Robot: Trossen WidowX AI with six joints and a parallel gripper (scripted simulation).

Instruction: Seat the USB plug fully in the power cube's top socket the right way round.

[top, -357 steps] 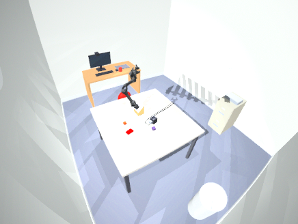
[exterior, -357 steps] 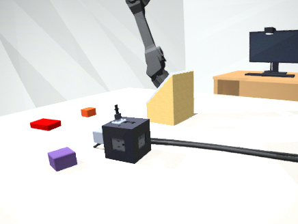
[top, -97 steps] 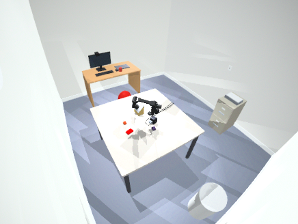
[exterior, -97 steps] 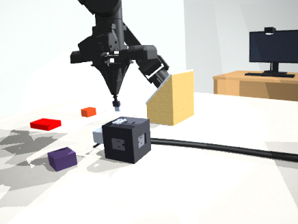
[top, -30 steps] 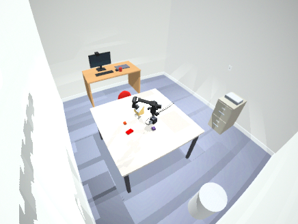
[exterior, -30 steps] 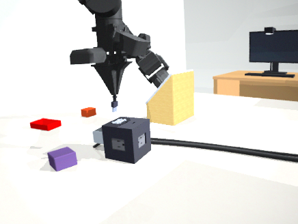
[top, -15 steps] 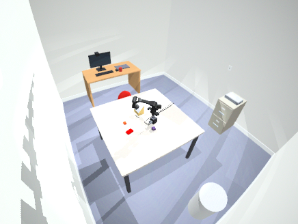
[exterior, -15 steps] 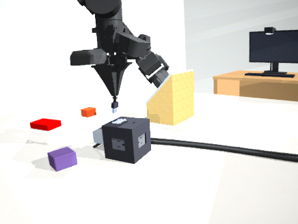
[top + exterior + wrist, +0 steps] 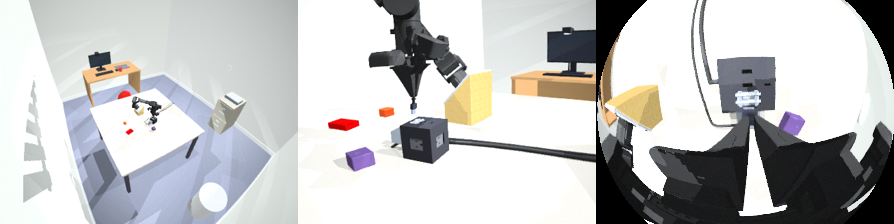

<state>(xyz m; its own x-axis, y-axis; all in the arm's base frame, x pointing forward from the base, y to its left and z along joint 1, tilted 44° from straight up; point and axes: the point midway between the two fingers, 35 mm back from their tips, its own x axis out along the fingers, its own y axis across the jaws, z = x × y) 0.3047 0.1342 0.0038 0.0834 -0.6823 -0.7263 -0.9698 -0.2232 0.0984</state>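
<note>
Now: gripper tip 2 cm above the USB plug. Also, from my gripper tip: flat red block (37 cm to the right, 12 cm below, 2 cm ahead); purple block (12 cm below, 12 cm ahead, 5 cm to the right); socket (6 cm below).
</note>
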